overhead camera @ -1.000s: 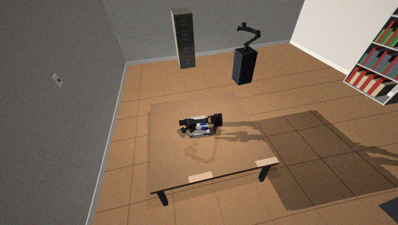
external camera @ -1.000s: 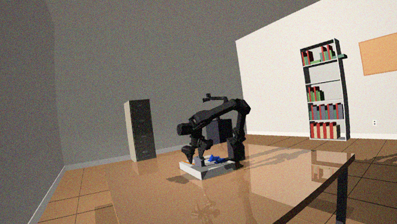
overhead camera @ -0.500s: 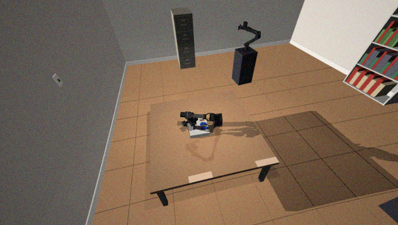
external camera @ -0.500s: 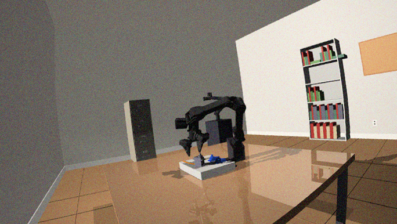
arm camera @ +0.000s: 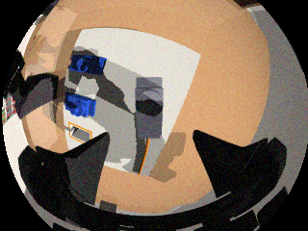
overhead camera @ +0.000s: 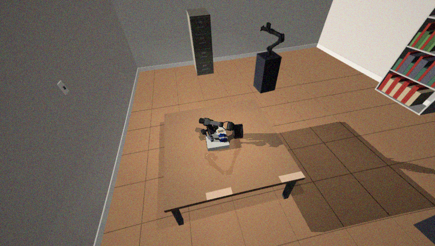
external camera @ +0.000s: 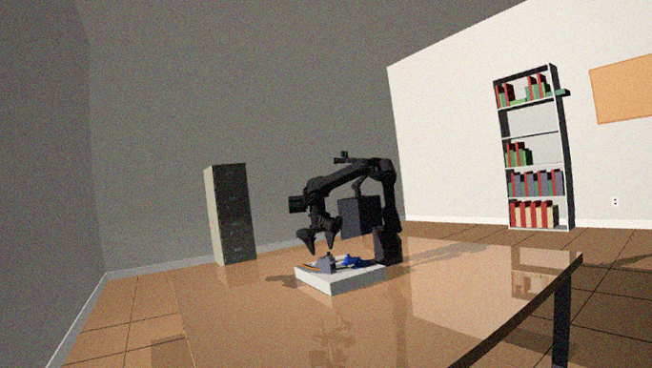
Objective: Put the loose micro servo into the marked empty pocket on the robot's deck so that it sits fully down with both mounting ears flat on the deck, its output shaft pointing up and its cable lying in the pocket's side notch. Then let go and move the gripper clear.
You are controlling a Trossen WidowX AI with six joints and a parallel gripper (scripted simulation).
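The robot deck is 100 mm below my gripper tip, 30 mm behind it and 20 mm to the right of it.
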